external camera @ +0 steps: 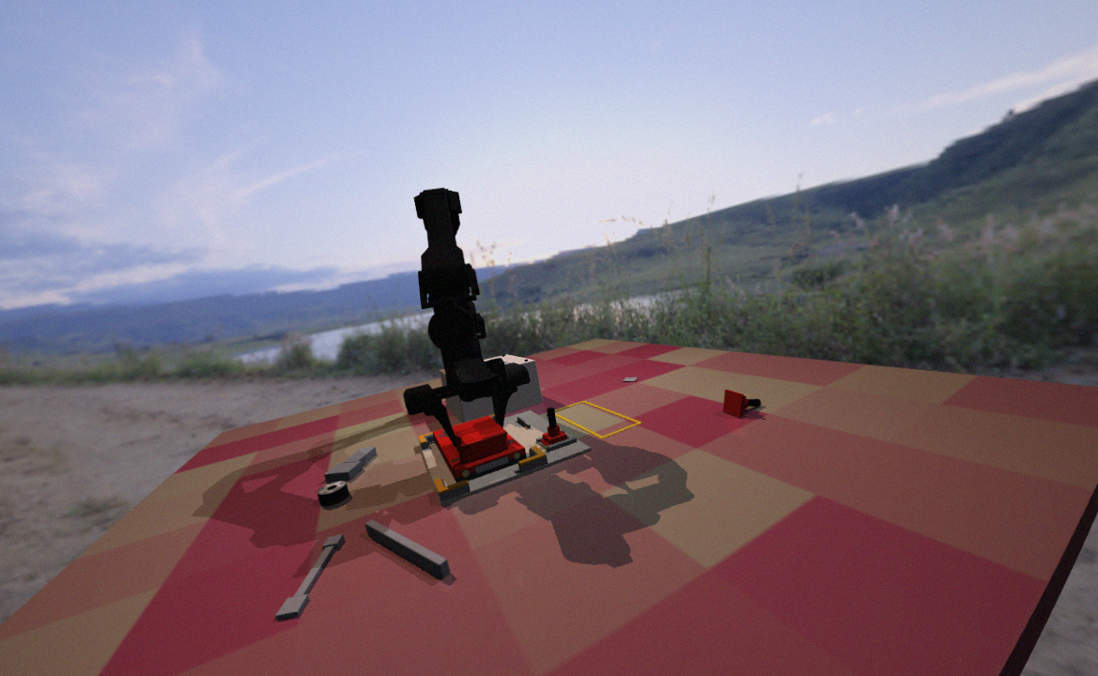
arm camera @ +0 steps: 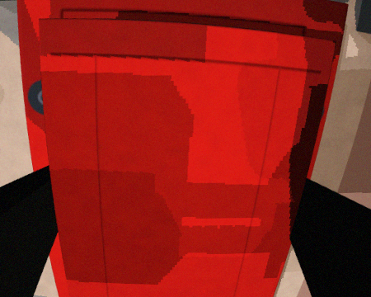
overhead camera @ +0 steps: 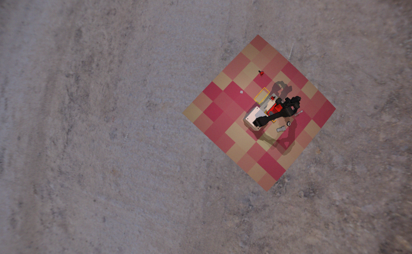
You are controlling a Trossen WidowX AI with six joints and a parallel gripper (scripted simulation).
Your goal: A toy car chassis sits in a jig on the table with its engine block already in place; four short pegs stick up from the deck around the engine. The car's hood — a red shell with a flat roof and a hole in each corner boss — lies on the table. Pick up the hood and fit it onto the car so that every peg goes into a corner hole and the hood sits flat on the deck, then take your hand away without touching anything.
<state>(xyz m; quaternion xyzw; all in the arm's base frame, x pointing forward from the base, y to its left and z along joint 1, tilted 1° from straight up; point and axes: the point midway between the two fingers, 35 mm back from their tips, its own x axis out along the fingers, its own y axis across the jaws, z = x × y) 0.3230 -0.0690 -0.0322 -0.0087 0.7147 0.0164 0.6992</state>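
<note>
The red hood lies 10 mm above my gripper tip. Round my gripper tip: grey bar 170 mm ahead, 130 mm to the right, 30 mm below.
</note>
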